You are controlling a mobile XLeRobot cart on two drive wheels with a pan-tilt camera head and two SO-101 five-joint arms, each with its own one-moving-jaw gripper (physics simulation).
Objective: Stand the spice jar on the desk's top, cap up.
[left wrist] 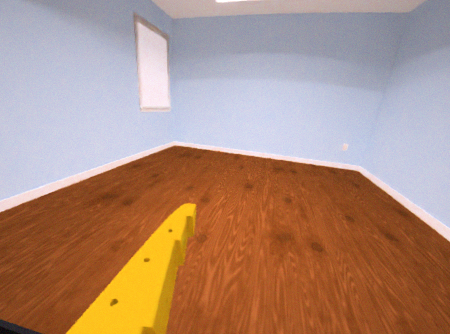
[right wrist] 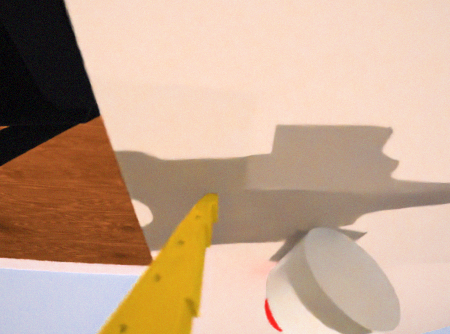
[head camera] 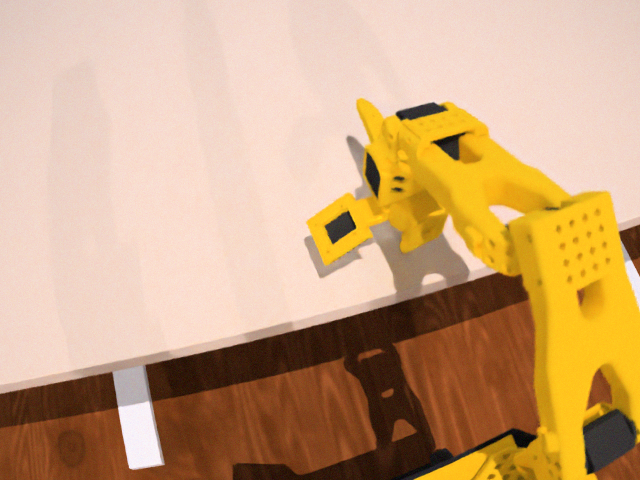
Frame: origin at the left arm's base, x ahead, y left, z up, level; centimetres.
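Seen in the pictures: left end effector, tool point: [left wrist: 195,215]; right end effector, tool point: [right wrist: 217,204] [head camera: 404,245].
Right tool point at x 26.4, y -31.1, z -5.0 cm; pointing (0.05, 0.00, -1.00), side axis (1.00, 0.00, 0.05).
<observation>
A point is followed by its place in that frame.
The spice jar [right wrist: 332,285] @[x 31.0, y -33.5, z -2.6 cm] shows at the lower right of the right wrist view as a pale, thick cylinder with a red patch at its lower left. A flat round grey-white end is turned toward the camera. It appears to lie on its side on the desk's top [head camera: 155,170] @[x 44.4, y -11.2, z -5.5 cm] [right wrist: 250,60] @[x 27.4, y -26.0, z -5.5 cm], but its lower part is cut off. The jar does not show in the head view. My right gripper [head camera: 379,155] [right wrist: 211,202] is low over the desk, fully open, with one notched jaw in view, to the left of the jar and apart from it. My left gripper [left wrist: 188,212] is fully open over floor.
The desk's front edge [head camera: 217,342] @[x 24.1, y -12.6, z -6.3 cm] runs across the head view, with a white desk leg [head camera: 138,418] below it. The wooden floor [head camera: 248,408] @[x 36.9, y -7.7, z -77.4 cm] [left wrist: 260,250] @[x -117.5, y 14.5, z -77.5 cm] [right wrist: 65,205] @[x -84.2, y -111.6, z -77.5 cm] lies beyond. The left wrist view shows blue walls [left wrist: 275,90] @[x -366.6, y 36.1, z 49.1 cm] and a window [left wrist: 154,67] @[x -330.6, y -175.0, z 70.9 cm].
</observation>
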